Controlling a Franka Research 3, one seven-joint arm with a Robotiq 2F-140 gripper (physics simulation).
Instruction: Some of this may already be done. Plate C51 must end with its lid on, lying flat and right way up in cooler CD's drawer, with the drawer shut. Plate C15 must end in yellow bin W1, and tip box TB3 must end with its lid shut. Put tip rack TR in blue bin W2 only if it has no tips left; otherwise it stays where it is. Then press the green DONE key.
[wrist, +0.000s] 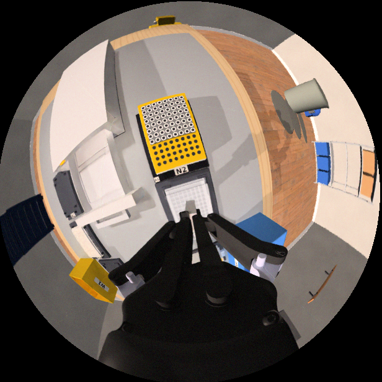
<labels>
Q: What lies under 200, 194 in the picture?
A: A transparent lid.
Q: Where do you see a white cooler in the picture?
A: At 86, 101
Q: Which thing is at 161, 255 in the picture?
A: The gripper.
</labels>
